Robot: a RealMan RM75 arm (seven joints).
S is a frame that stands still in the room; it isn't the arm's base.
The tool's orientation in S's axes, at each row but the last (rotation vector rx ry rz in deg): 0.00, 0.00, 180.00; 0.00, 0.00, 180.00; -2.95, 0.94, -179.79; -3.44, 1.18, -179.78; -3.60, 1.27, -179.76; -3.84, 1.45, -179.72; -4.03, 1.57, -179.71; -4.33, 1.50, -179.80; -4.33, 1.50, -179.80; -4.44, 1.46, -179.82; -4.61, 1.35, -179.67; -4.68, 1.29, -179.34
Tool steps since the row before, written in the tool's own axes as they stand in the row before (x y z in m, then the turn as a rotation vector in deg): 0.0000, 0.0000, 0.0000, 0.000, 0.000, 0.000; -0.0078, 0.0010, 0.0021, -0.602, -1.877, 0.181; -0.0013, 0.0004, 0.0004, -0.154, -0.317, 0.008; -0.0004, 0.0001, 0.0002, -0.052, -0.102, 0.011; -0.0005, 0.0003, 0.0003, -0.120, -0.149, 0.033; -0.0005, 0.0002, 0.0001, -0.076, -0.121, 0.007; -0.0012, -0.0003, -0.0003, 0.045, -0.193, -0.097; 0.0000, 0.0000, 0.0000, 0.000, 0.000, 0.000; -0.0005, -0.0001, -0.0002, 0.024, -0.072, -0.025; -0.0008, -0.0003, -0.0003, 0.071, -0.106, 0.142; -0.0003, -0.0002, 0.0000, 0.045, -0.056, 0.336; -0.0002, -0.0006, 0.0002, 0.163, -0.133, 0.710
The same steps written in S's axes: 0.0000, 0.0000, 0.0000, 0.000, 0.000, 0.000; 0.0078, -0.0010, 0.0021, 0.602, 1.877, 0.181; 0.0013, -0.0004, 0.0004, 0.153, 0.317, 0.006; 0.0004, -0.0001, 0.0002, 0.052, 0.102, 0.010; 0.0005, -0.0003, 0.0003, 0.121, 0.149, 0.030; 0.0005, -0.0002, 0.0001, 0.076, 0.121, 0.006; 0.0012, 0.0003, -0.0003, -0.050, 0.194, -0.091; 0.0000, 0.0000, 0.0000, 0.000, 0.000, 0.000; 0.0005, 0.0001, -0.0002, -0.025, 0.072, -0.023; 0.0008, 0.0003, -0.0003, -0.064, 0.104, 0.147; 0.0003, 0.0002, 0.0000, -0.028, 0.051, 0.339; 0.0002, 0.0006, 0.0002, -0.127, 0.121, 0.719
